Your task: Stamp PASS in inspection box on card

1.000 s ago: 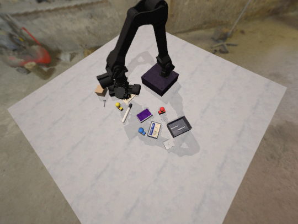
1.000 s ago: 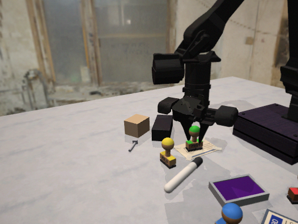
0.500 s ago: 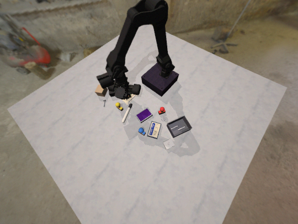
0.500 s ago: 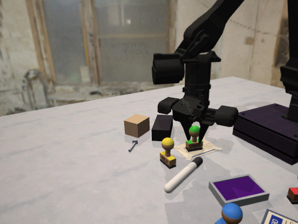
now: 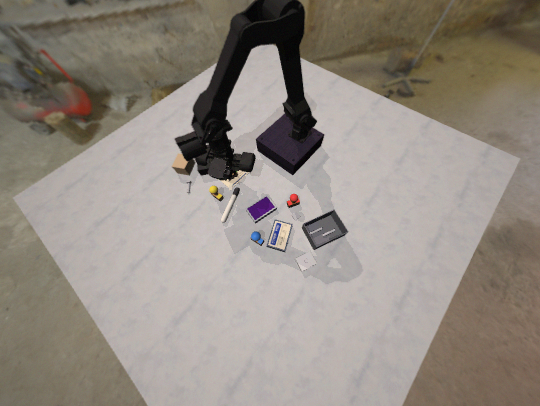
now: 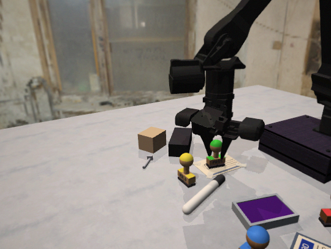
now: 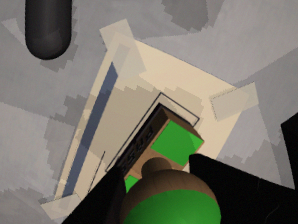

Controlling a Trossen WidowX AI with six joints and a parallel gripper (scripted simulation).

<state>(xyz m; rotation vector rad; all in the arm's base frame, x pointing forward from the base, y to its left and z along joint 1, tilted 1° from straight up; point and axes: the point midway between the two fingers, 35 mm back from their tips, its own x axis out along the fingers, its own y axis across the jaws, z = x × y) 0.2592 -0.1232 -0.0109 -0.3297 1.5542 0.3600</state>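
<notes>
My gripper tip is now right at the PASS stamp. Also, from my gripper tip: white marker: 80 mm ahead, 70 mm to the left, 10 mm below; cream card: 30 mm below, 10 mm behind; yellow stamp: 90 mm ahead, 10 mm to the left.
</notes>
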